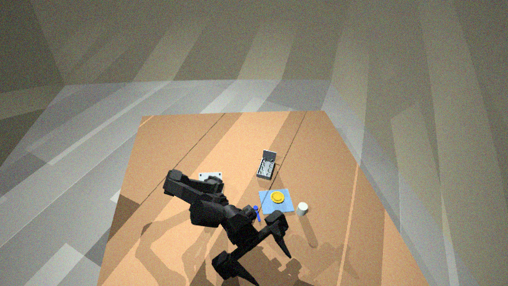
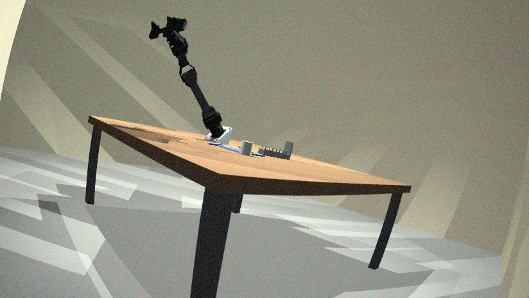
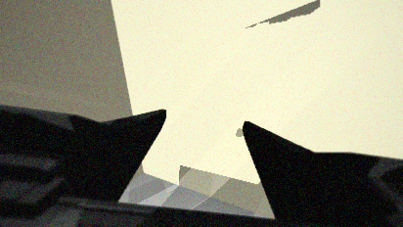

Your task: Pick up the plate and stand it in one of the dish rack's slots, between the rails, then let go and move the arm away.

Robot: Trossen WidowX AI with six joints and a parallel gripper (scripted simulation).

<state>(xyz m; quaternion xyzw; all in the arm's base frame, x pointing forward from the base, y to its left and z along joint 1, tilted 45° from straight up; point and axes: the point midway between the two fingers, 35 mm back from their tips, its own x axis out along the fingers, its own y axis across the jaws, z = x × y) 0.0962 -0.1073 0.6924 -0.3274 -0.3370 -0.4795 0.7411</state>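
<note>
Now: gripper tip 47 cm above the yellow plate, 46 cm to the right of it and 25 cm short of it. From my gripper tip the other things lie so: blue spoon 48 cm below, 42 cm to the left, 13 cm ahead; light blue mat 48 cm below, 45 cm to the left, 24 cm ahead; white cup 46 cm below, 37 cm to the left, 34 cm ahead.
</note>
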